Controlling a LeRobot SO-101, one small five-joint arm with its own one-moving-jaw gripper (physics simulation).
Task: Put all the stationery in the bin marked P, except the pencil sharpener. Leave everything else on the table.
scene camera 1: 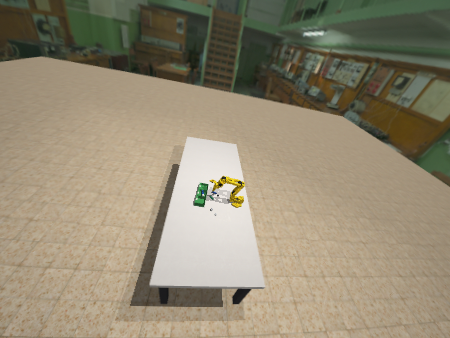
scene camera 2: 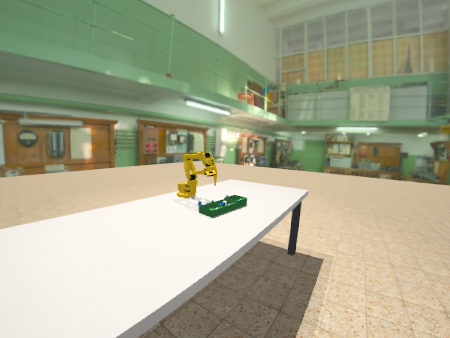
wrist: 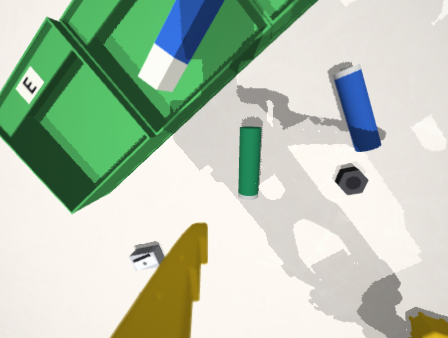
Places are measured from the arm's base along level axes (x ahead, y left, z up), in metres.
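Where they show: end effector, tool point: (scene camera 1: 213, 191) (scene camera 2: 214, 185) (wrist: 207, 237); arm's base, origin of the base link: (scene camera 1: 234, 202) (scene camera 2: 188, 196).
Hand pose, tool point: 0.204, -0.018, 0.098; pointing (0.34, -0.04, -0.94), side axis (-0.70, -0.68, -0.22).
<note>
Things, the pixels of their top centre, and the offset from my tool point, as dx, dy, dz. Level surfaces: height alone.
- blue eraser with a white end, middle of its top: (wrist: 175, 28) (scene camera 2: 222, 202) (scene camera 1: 203, 192) +0.077, -0.033, -0.068
- metal pencil sharpener, middle of its top: (wrist: 144, 262) (scene camera 1: 211, 209) -0.004, +0.120, -0.086
- short green cylinder, middle of its top: (wrist: 248, 167) -0.005, -0.004, -0.083
- blue cylinder, middle of its top: (wrist: 361, 108) -0.024, -0.074, -0.083
- black hex nut, middle of its top: (wrist: 353, 183) -0.059, -0.044, -0.089
- small pale piece, middle of its top: (scene camera 1: 215, 214) -0.036, +0.165, -0.089
- white table, its level: dz -0.098
A blue eraser with a white end (wrist: 172, 50) (scene camera 1: 203, 192) (scene camera 2: 223, 203) lies in the green bin compartment beside the one marked E; its letter is out of view. The metal pencil sharpener (wrist: 145, 256) (scene camera 1: 211, 209) lies on the table near the E end of the green bins (wrist: 117, 181) (scene camera 1: 199, 203) (scene camera 2: 215, 211). The letter P does not show readably. My gripper (scene camera 1: 213, 183) (scene camera 2: 215, 180) is fully open and empty, raised above the table beside the bins. In the wrist view its notched fixed jaw (wrist: 175, 280) shows right of the sharpener.
A short green cylinder (wrist: 249, 162) lies close to the bins. A blue cylinder (wrist: 359, 110) and a black hex nut (wrist: 352, 180) lie farther right. A small pale piece (scene camera 1: 215, 214) lies near the sharpener on the white table (scene camera 1: 210, 255).
</note>
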